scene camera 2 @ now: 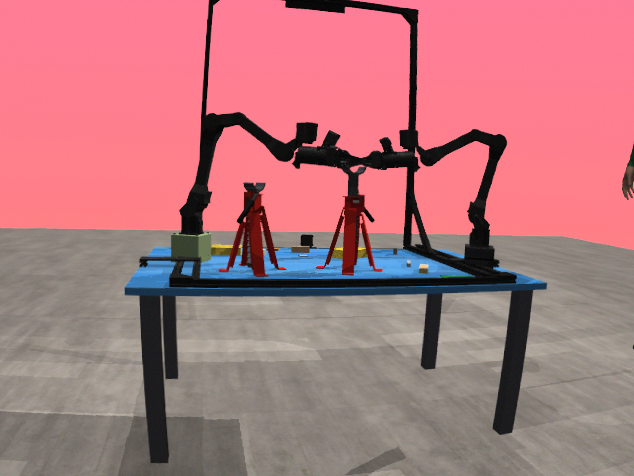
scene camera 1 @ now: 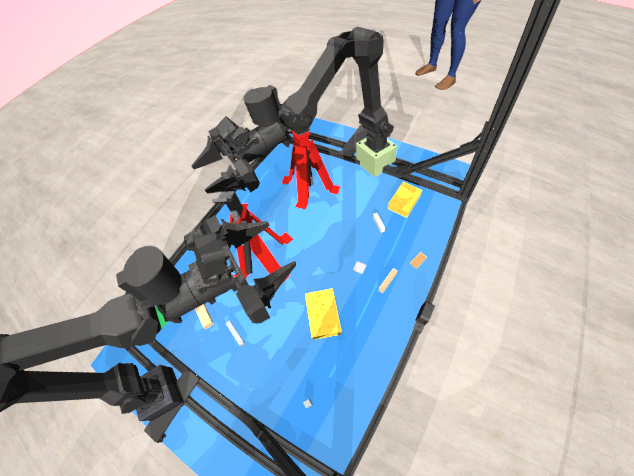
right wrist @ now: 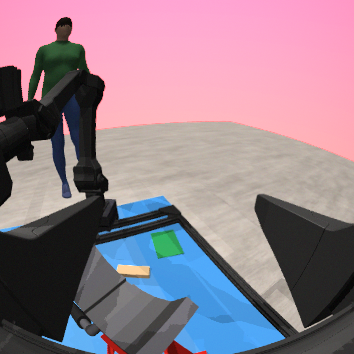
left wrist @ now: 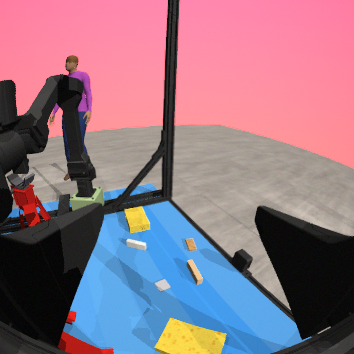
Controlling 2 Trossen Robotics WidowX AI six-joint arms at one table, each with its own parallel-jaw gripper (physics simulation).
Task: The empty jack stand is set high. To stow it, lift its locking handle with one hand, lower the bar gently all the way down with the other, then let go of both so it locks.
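The high-set red jack stand (scene camera 1: 263, 253) (scene camera 2: 351, 230) stands upright, its dark bar (scene camera 2: 353, 185) raised and ending in a grey saddle (scene camera 1: 223, 197) (scene camera 2: 353, 171) (right wrist: 140, 306). Its dark locking handle (scene camera 1: 247, 257) (scene camera 2: 368, 214) slants down from the head; its tip also shows in the right wrist view (right wrist: 90, 326). My left gripper (scene camera 1: 280, 244) (left wrist: 181, 213) is open and empty, over the stand's side nearer the yellow sponges in scene camera 1. My right gripper (scene camera 1: 200, 179) (right wrist: 180, 203) is open and empty close to the saddle, which shows low between its fingers. In scene camera 2 both grippers overlap just above the saddle.
A second red jack stand (scene camera 1: 302, 176) (scene camera 2: 254, 230) with a low saddle (scene camera 2: 254, 186) stands near my right arm. Yellow sponges (scene camera 1: 323, 313) (scene camera 1: 405, 199), small blocks (scene camera 1: 388, 280) (scene camera 1: 235, 333) and a green patch (right wrist: 167, 244) lie on the blue table. A black frame (scene camera 1: 441, 276) borders it.
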